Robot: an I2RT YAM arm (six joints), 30 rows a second.
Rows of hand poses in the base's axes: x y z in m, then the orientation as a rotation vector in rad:
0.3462, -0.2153, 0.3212, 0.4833, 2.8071, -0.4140
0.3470, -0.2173, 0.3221, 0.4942, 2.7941, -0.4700
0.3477, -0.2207, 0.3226, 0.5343, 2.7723, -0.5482
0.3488, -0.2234, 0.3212, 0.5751, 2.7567, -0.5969
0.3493, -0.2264, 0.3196, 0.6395, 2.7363, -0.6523
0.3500, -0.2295, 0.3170, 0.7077, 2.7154, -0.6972
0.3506, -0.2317, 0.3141, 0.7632, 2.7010, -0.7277
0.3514, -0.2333, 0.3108, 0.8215, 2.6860, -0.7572
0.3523, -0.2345, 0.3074, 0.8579, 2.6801, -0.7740
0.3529, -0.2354, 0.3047, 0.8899, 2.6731, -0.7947
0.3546, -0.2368, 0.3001, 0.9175, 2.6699, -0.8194
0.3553, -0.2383, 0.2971, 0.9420, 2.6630, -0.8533
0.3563, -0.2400, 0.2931, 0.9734, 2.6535, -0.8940
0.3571, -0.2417, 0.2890, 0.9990, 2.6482, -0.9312
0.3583, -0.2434, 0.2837, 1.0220, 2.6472, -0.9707
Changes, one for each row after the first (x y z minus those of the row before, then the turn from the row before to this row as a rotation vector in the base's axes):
0.0008, -0.0020, 0.0009, -0.0379, 0.0022, -0.0135
0.0007, -0.0034, 0.0005, -0.0507, 0.0026, -0.0363
0.0011, -0.0027, -0.0014, -0.0299, 0.0017, -0.0337
0.0005, -0.0030, -0.0016, -0.0321, 0.0020, -0.0510
0.0007, -0.0031, -0.0026, -0.0249, 0.0002, -0.0525
0.0006, -0.0022, -0.0029, -0.0153, 0.0017, -0.0422
0.0008, -0.0016, -0.0033, -0.0141, 0.0023, -0.0441
0.0009, -0.0012, -0.0034, -0.0062, 0.0044, -0.0275
0.0006, -0.0009, -0.0027, -0.0093, 0.0052, -0.0249
0.0017, -0.0014, -0.0046, -0.0103, 0.0103, -0.0225
0.0007, -0.0015, -0.0030, -0.0171, 0.0115, -0.0216
0.0010, -0.0017, -0.0040, -0.0203, 0.0135, -0.0273
0.0008, -0.0017, -0.0041, -0.0170, 0.0155, -0.0229
0.0012, -0.0017, -0.0053, -0.0161, 0.0203, -0.0217

